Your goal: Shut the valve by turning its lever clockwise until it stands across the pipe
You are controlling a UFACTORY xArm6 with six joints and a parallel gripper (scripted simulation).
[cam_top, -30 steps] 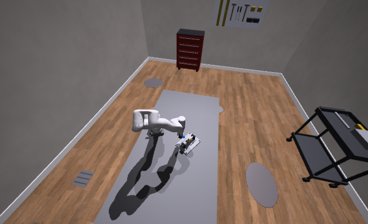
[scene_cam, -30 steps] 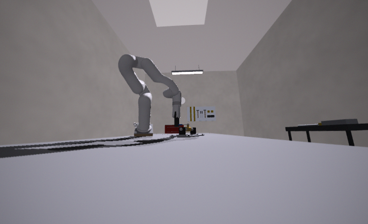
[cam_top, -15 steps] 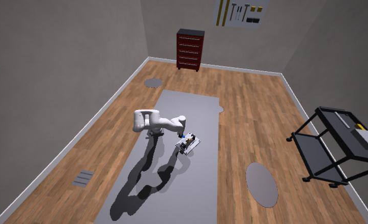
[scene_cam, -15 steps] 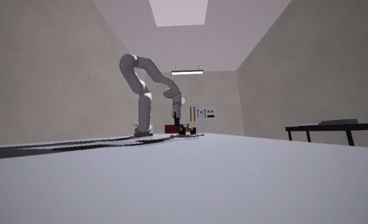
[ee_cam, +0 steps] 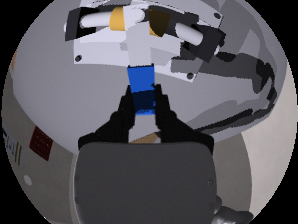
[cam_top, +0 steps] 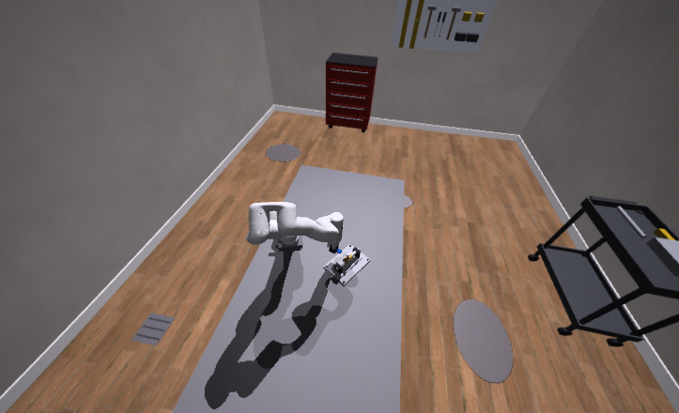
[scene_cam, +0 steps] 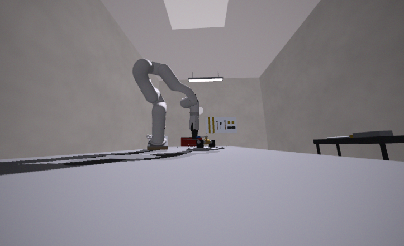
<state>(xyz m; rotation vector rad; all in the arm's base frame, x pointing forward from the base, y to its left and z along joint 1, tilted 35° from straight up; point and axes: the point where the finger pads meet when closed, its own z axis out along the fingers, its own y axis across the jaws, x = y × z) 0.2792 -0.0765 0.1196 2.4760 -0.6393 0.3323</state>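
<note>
Now: the valve lever 50 mm ahead of my hand and 30 mm to the right of it.
</note>
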